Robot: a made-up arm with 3 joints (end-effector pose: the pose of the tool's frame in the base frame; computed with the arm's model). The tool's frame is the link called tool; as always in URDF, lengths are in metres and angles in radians.
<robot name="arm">
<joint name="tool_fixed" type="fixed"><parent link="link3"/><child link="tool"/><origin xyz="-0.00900 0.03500 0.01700" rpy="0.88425 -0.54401 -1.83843"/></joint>
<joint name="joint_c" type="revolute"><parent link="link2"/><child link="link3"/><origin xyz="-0.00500 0.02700 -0.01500" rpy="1.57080 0.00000 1.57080"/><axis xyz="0 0 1"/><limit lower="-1.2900" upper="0.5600" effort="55" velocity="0.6"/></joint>
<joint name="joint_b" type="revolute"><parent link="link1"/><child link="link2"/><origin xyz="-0.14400 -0.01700 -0.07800" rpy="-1.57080 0.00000 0.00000"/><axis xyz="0 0 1"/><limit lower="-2.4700" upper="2.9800" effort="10" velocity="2.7"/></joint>
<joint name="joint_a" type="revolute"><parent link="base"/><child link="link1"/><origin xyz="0.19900 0.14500 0.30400" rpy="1.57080 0.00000 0.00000"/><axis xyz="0 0 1"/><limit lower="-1.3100" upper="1.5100" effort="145" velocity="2.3"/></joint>
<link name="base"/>
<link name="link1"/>
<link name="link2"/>
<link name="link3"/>
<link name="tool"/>
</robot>
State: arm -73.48 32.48 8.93
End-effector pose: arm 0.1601 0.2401 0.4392 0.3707 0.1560 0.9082 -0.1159
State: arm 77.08 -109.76 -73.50
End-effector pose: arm 0.1912 0.1921 0.2099 0.2817 0.5653 0.1985 -0.7495
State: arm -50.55 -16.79 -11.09
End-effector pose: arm 0.1225 0.2434 0.4034 0.5706 0.0320 0.6602 -0.4874
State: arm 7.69 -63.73 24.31
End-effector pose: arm 0.0660 0.2142 0.2822 0.5592 0.6455 0.1239 -0.5052
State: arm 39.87 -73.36 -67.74
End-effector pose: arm 0.1390 0.2275 0.2403 0.4793 0.2189 0.1452 -0.8374
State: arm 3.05 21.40 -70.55
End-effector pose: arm 0.0462 0.2805 0.2840 0.9037 -0.2848 0.1057 -0.3018
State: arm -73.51 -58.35 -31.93
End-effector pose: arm 0.1714 0.2327 0.4058 0.3035 -0.3035 0.5623 -0.7068
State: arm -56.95 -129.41 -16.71
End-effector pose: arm 0.1317 0.1957 0.4149 0.0506 -0.0907 0.0617 -0.9927
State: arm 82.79 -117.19 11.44
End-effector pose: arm 0.1810 0.2072 0.1657 0.1237 0.9434 -0.1992 -0.2344
